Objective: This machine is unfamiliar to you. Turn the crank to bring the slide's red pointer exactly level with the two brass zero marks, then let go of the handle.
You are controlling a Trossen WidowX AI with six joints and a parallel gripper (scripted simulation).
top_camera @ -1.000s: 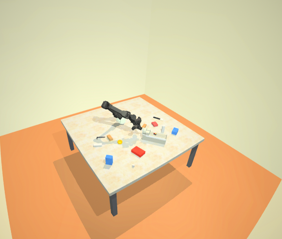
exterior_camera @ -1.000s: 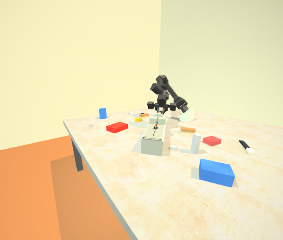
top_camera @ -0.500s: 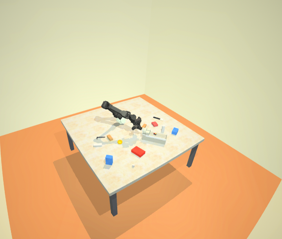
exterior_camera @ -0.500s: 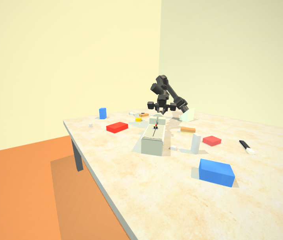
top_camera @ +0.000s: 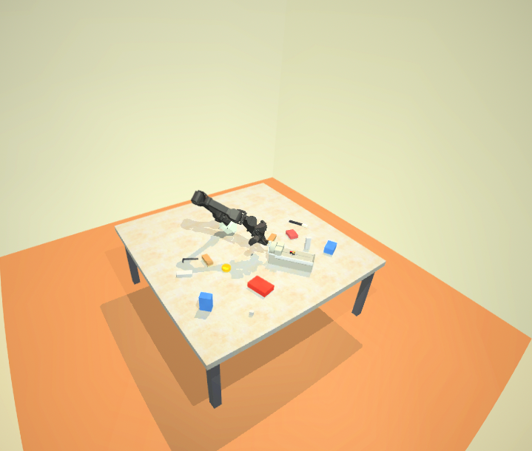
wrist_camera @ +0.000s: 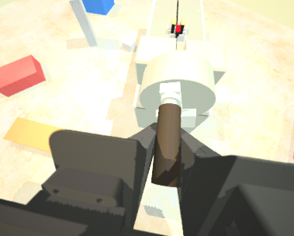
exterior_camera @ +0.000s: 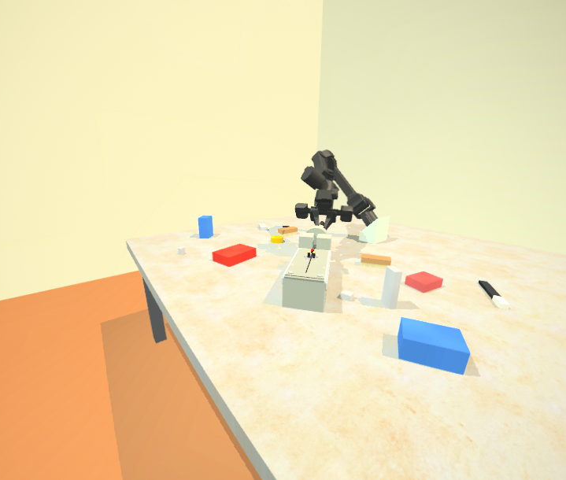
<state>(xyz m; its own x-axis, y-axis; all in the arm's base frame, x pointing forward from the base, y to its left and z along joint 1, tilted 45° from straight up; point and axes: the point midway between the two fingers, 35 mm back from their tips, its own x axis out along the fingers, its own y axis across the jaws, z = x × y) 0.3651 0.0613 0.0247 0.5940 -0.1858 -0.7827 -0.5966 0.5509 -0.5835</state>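
The crank lies 1 cm above my gripper tip. Round my gripper tip: brown crank handle 1 cm behind, 1 cm to the right, 2 cm above; red pointer 12 cm ahead, 9 cm to the left, 1 cm below; yellow disc 3 cm behind, 26 cm to the right, 8 cm below.
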